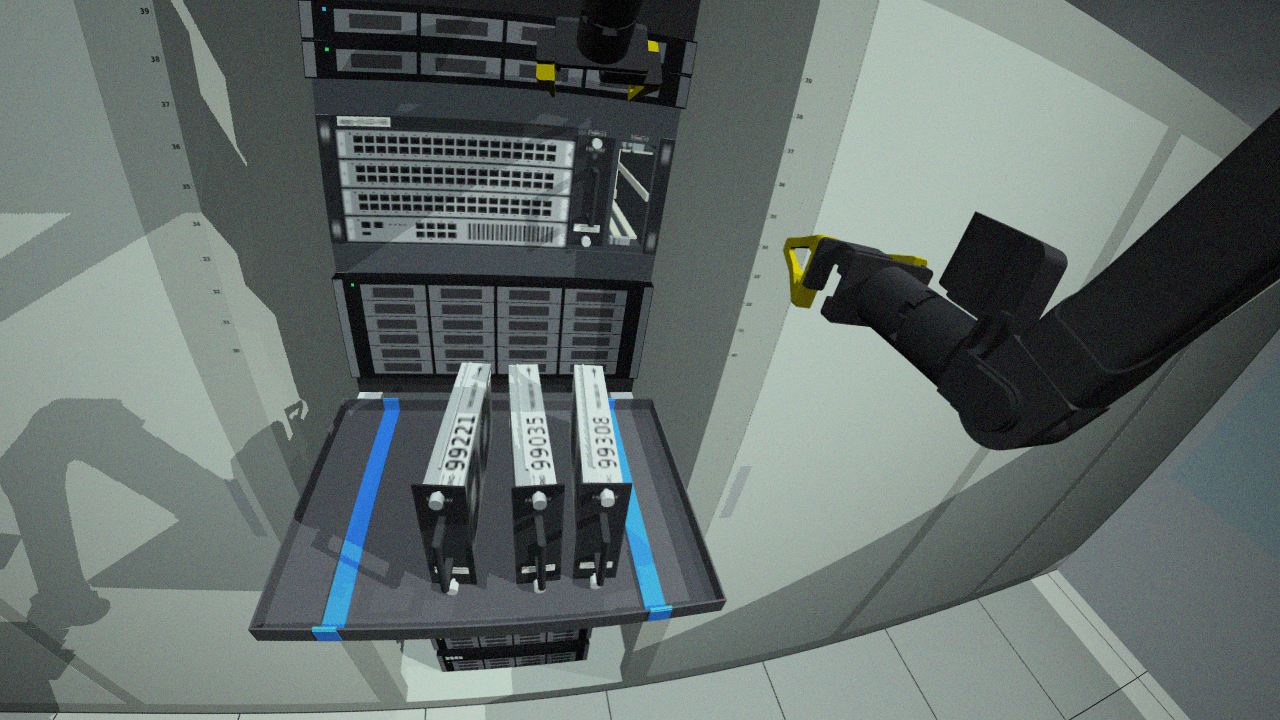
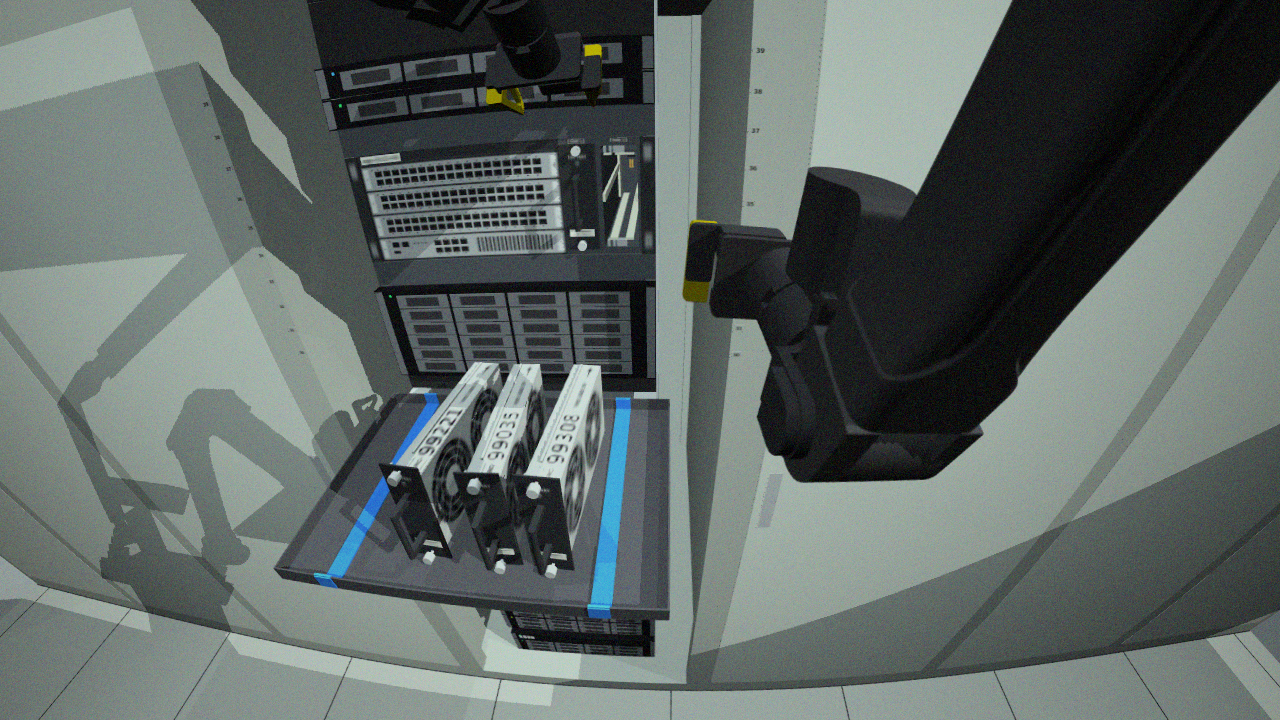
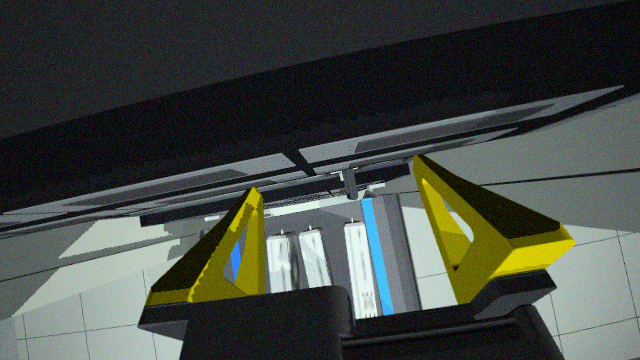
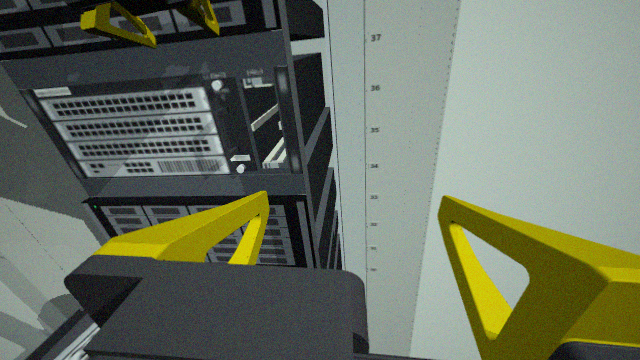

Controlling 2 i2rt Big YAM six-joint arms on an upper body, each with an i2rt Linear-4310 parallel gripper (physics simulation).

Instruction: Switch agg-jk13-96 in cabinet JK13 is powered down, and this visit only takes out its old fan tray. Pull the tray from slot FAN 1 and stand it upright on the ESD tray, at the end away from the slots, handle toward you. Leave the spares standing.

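The old fan tray [image 1: 588, 192] [image 2: 576, 201] [image 4: 226, 120] sits in the switch, with its black face, vertical handle and white knobs; its slot label is too blurred to read. An open bay [image 1: 633, 201] [image 2: 620, 201] is beside it. My left gripper [image 1: 592, 87] [image 2: 550, 100] [image 3: 333, 176] is open and empty, above the fan tray, in front of the upper servers. My right gripper [image 4: 351, 202] is open and empty, off to the right of the rack. Three spares, 99221 [image 1: 458, 438], 99035 [image 1: 534, 438] and 99308 [image 1: 597, 438], stand upright on the ESD tray [image 1: 492, 625] [image 2: 465, 597].
Blue strips [image 1: 362, 519] [image 1: 646, 555] run along both sides of the ESD tray. A drive unit [image 1: 496, 326] sits between the switch and tray. Servers [image 1: 375, 60] are above the switch. The pale side panel [image 4: 540, 125] lies beside my right gripper.
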